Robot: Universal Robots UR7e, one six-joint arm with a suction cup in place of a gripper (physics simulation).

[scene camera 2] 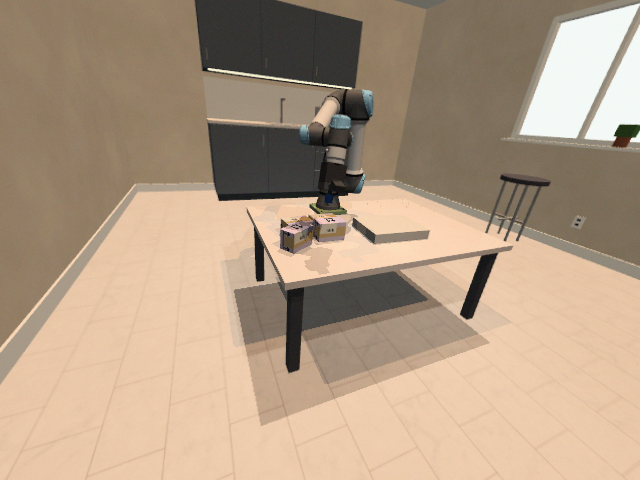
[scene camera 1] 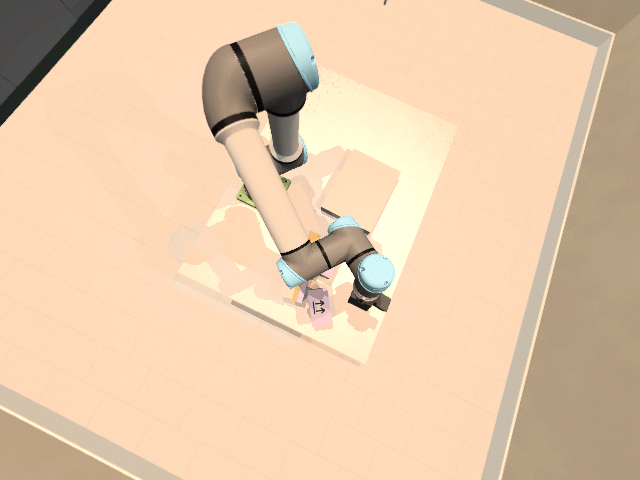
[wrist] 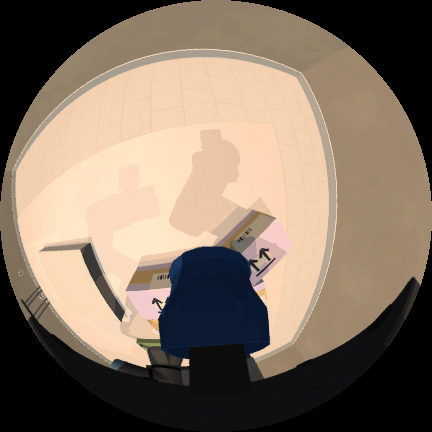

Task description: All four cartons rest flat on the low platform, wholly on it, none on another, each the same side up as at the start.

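Seen in the pictures: hand, tool point: (scene camera 2: 328, 202) (wrist: 210, 279); arm's base, link origin: (scene camera 2: 327, 206) (wrist: 164, 352).
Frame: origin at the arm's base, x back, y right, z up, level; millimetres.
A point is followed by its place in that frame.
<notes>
A carton with arrows on its pink top (scene camera 1: 319, 316) @(y 442, x -408, z 67 mm) (scene camera 2: 296, 240) @(y 438, x -455, z 32 mm) (wrist: 275, 241) @(y 445, x -421, z 67 mm) stands nearest the table corner. A second arrow-topped carton (scene camera 1: 326, 272) @(y 278, x -384, z 67 mm) (scene camera 2: 329, 231) @(y 247, x -411, z 27 mm) (wrist: 145, 301) @(y 190, x -388, z 67 mm) stands apart from it. A third carton (scene camera 1: 296, 293) @(y 389, x -298, z 52 mm) (scene camera 2: 287, 222) @(y 411, x -298, z 52 mm) (wrist: 263, 295) @(y 413, x -282, z 52 mm), orange and pink, is partly hidden behind the first. A fourth carton (scene camera 1: 313, 236) @(y 154, x -290, z 52 mm) (wrist: 154, 324) @(y 150, x -295, z 52 mm) shows as an orange strip behind the second. The low platform (scene camera 1: 364, 186) @(y -139, x -433, z 24 mm) (scene camera 2: 395, 226) @(y -118, x -470, z 24 mm) (wrist: 65, 280) @(y -114, x -449, z 24 mm) bears no carton. My blue suction cup (scene camera 2: 329, 198) (wrist: 210, 260) hangs above the cartons, suction on, nothing attached. In scene camera 1 the cup is hidden.
The cartons and platform stand on the table (scene camera 1: 418, 149) @(y -435, x -637, z -24 mm) (scene camera 2: 449, 242) @(y -328, x -650, z -24 mm). The arm's green base plate (scene camera 1: 244, 196) @(y 68, x 56, z -1 mm) (scene camera 2: 338, 210) @(y -23, x -87, z -3 mm) (wrist: 146, 343) @(y -26, x -96, z -3 mm) is behind the cartons. My forearm covers part of the carton group in scene camera 1. A stool (scene camera 2: 524, 180) stands beyond the table.
</notes>
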